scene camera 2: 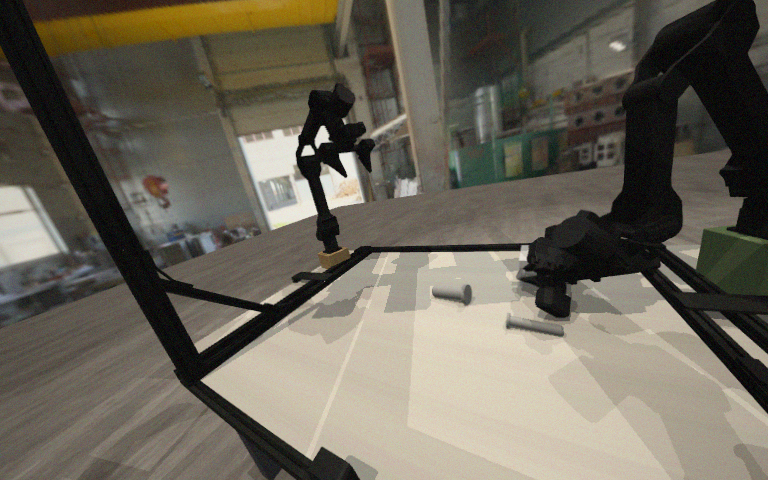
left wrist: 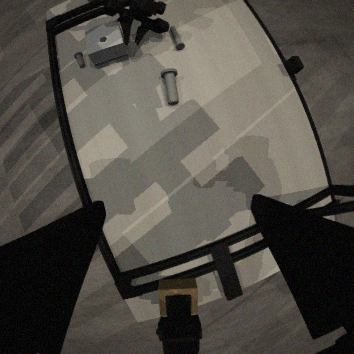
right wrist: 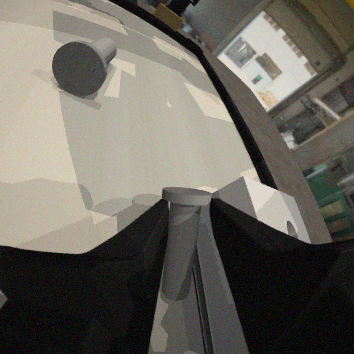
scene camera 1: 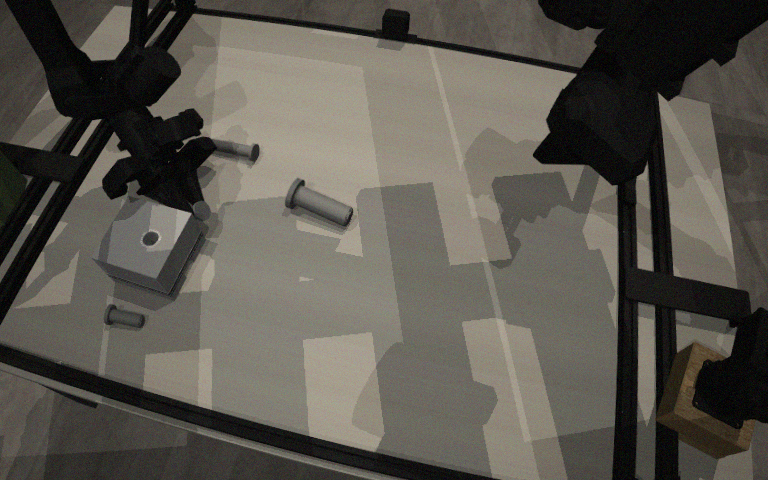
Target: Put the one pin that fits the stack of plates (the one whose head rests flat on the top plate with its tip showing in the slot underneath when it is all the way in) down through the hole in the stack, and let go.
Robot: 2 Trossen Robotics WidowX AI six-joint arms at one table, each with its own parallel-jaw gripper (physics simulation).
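Observation:
The grey plate stack [scene camera 1: 171, 226] [left wrist: 112, 54] [right wrist: 260, 205] sits at the left in scene camera 1, its round top hole uncovered. In scene camera 2 the right arm hides it. My right gripper [scene camera 1: 198, 207] [right wrist: 188, 205] is shut on a grey pin [scene camera 1: 201, 211] [right wrist: 182, 240], gripped near its head, low beside the stack's edge and away from the hole. Whether pin and stack touch I cannot tell. My left gripper [scene camera 2: 357, 172] [left wrist: 178, 205] is open and empty, high and far from the stack. A thick pin [scene camera 1: 322, 204] [scene camera 2: 450, 292] [left wrist: 170, 87] [right wrist: 80, 69] lies on its side.
A long thin pin [scene camera 1: 235, 148] [scene camera 2: 535, 326] [left wrist: 177, 38] lies behind the right gripper in scene camera 1. A short small pin [scene camera 1: 125, 316] [left wrist: 80, 60] lies in front of the stack. Black frame rails [scene camera 1: 237, 418] [scene camera 2: 447, 247] border the table.

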